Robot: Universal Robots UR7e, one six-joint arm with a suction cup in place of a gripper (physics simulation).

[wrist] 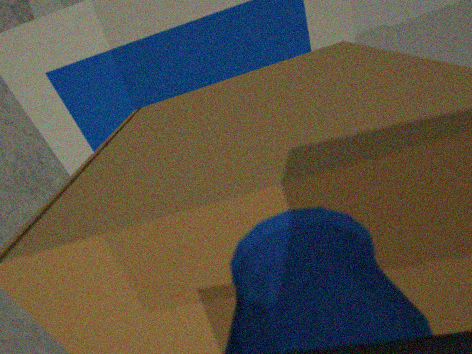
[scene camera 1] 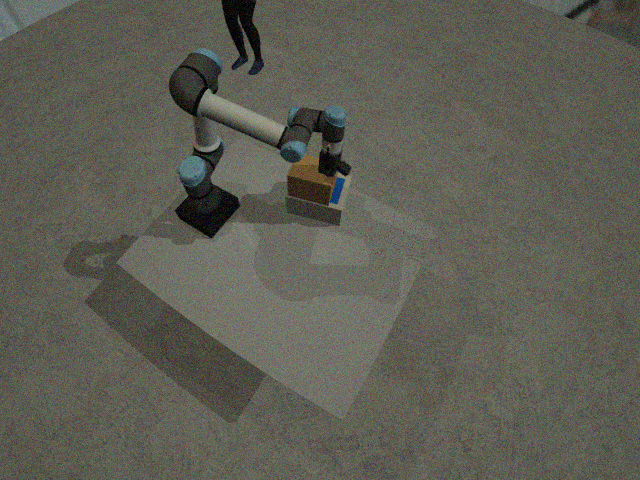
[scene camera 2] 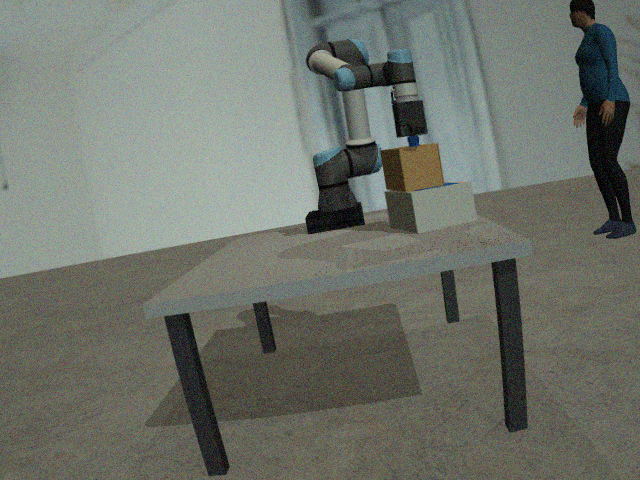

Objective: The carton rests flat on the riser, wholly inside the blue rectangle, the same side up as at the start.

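Pixels of known places: hand at its tool point: (wrist: 295, 233) (scene camera 1: 328, 176) (scene camera 2: 414, 150); arm's base at its link origin: (scene camera 1: 205, 199) (scene camera 2: 338, 208).
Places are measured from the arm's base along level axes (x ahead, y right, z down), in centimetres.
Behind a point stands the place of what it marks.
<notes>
The orange-brown carton (scene camera 1: 310, 188) @(z -14.1, x 45.9, y -16.1 cm) (scene camera 2: 423, 167) @(z -11.7, x 52.8, y -24.2 cm) (wrist: 175, 160) @(z -15.5, x 52.6, y -26.0 cm) sits level, its underside at the top of the pale riser (scene camera 1: 315, 211) @(z 0.0, x 48.5, y -15.9 cm) (scene camera 2: 444, 206) @(z 0.4, x 58.0, y -27.4 cm) (wrist: 47, 107) @(z -5.4, x 52.4, y -35.4 cm), near the riser's left end in both scene views. A strip of the blue rectangle (scene camera 1: 337, 190) @(z -5.4, x 53.8, y -26.8 cm) (scene camera 2: 450, 183) @(z -5.6, x 51.7, y -32.1 cm) (wrist: 210, 55) @(z -5.4, x 54.0, y -25.0 cm) shows beside the carton. The carton appears to reach past the rectangle on the opposite side; the covered outline is hidden. My gripper's blue suction cup (scene camera 2: 413, 140) (wrist: 305, 270) touches the carton's top, off its middle, and is shut on it. In scene camera 1, my gripper (scene camera 1: 328, 171) @(z -17.1, x 50.6, y -22.8 cm) hides the cup.
The riser stands on the table (scene camera 1: 310, 335) @(z 6.6, x 69.2, y 32.2 cm) (scene camera 2: 258, 263) @(z 6.6, x 60.3, y 28.7 cm) near its edge. The arm's black base (scene camera 1: 206, 211) @(z -1.0, x 5.2, y 5.5 cm) (scene camera 2: 334, 219) @(z 2.8, x 12.1, y 2.8 cm) stands to the left of the riser. A person (scene camera 1: 250, 31) (scene camera 2: 597, 67) stands on the floor beyond the table.
</notes>
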